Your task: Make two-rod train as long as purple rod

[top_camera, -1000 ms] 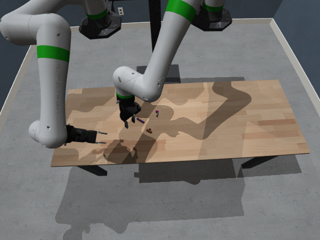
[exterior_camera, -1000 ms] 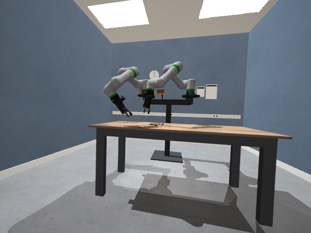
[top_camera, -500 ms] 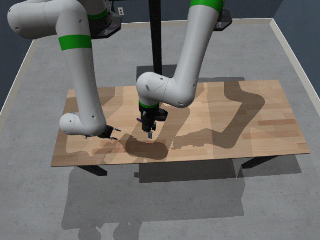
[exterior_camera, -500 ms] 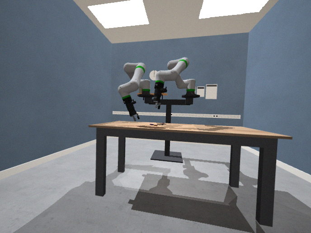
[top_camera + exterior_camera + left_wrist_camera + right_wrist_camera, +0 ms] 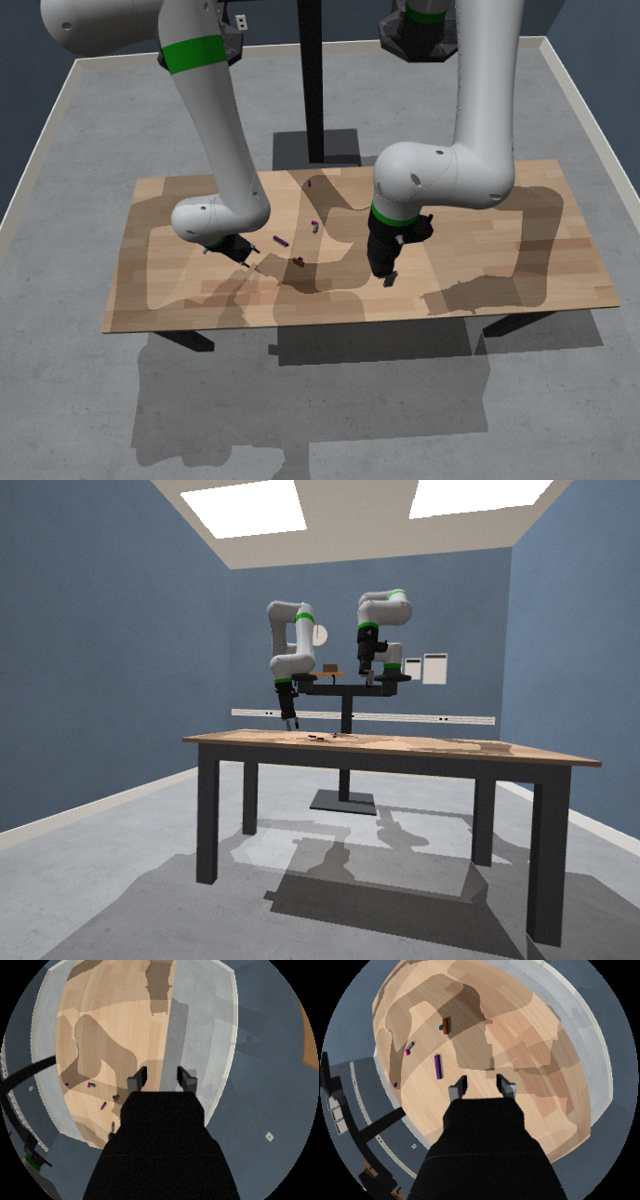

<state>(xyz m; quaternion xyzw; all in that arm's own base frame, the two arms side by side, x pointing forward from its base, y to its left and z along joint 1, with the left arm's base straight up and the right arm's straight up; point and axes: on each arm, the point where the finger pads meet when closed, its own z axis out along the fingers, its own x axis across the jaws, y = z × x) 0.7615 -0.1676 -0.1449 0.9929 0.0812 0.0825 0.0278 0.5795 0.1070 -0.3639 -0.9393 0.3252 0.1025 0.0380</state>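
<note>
The purple rod is 9 cm to the left of my right hand, 8 cm behind it and 6 cm below it. From my right hand the other things lie so: orange rod (15 cm to the left, 6 cm below); then small blue rod (16 cm to the left, 6 cm below, 1 cm behind); then grey rod (22 cm to the left, 12 cm behind, 6 cm below).
</note>
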